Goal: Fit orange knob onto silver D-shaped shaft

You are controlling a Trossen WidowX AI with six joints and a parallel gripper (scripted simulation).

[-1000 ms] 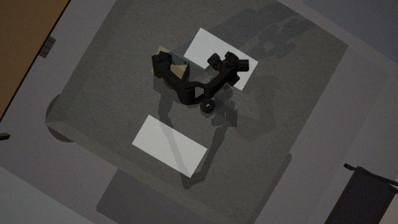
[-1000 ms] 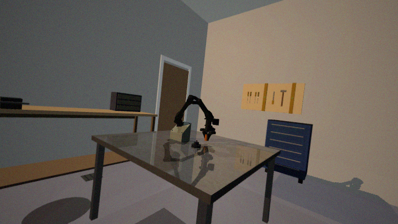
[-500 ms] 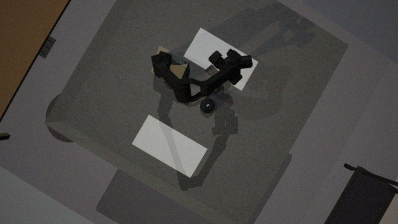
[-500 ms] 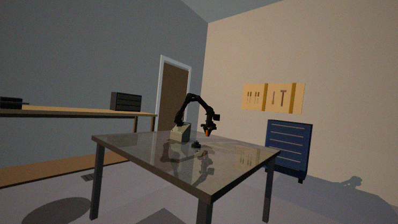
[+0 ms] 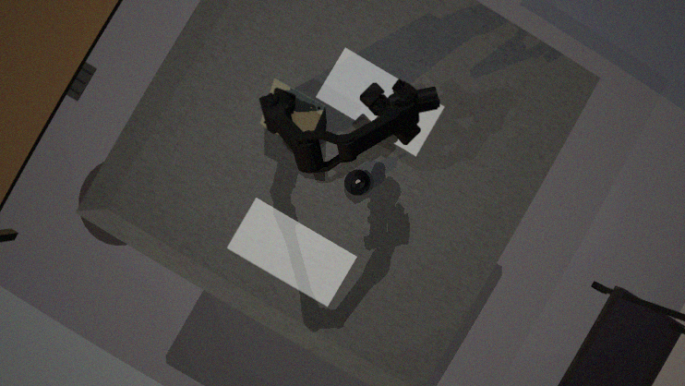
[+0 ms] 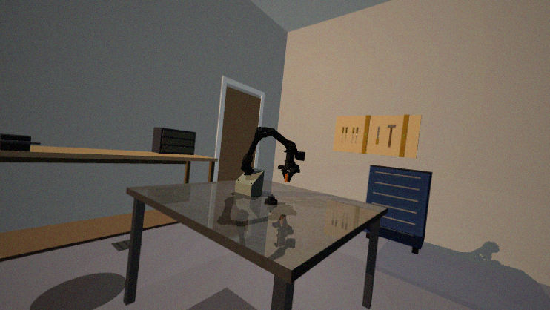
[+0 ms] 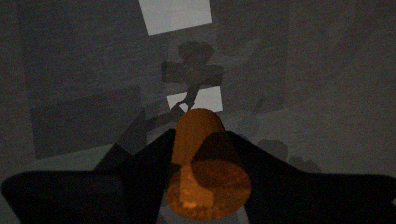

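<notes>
Right now my gripper tip is 1 cm past the dark round pedestal, 20 cm to the left of it and 10 cm above it. From my gripper tip the other things lie so: orange knob 4 cm above.
</notes>
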